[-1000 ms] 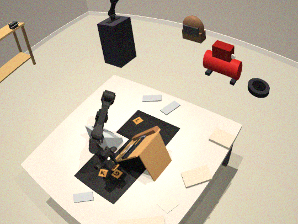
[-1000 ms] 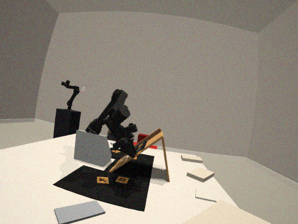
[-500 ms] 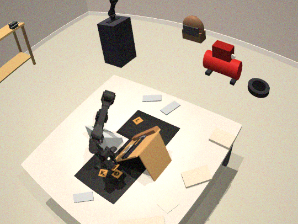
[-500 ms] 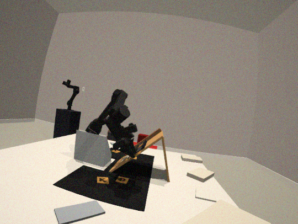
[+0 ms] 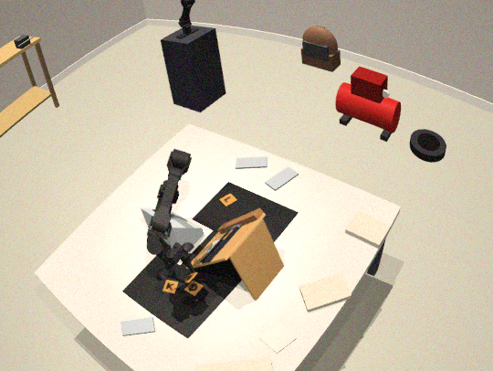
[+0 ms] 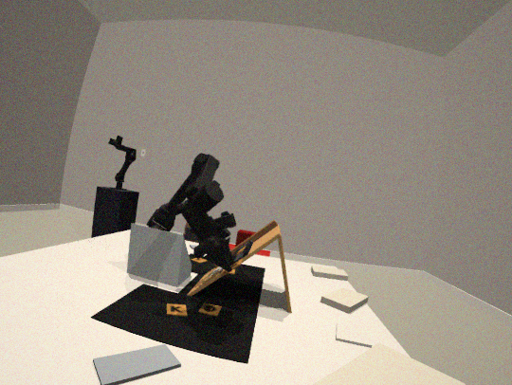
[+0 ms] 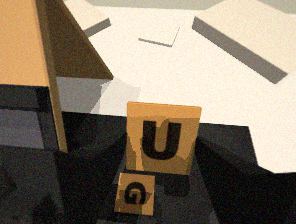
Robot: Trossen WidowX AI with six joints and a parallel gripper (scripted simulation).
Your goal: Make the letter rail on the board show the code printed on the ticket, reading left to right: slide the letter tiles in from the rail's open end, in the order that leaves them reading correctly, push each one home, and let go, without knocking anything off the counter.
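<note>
The u tile is right at my gripper tip. From my gripper tip the other things lie so: k tile (150 mm below, 130 mm behind, 30 mm to the right); white ticket (210 mm to the left, 80 mm below, 80 mm behind); g tile (150 mm below, 50 mm behind, 30 mm to the left).
</note>
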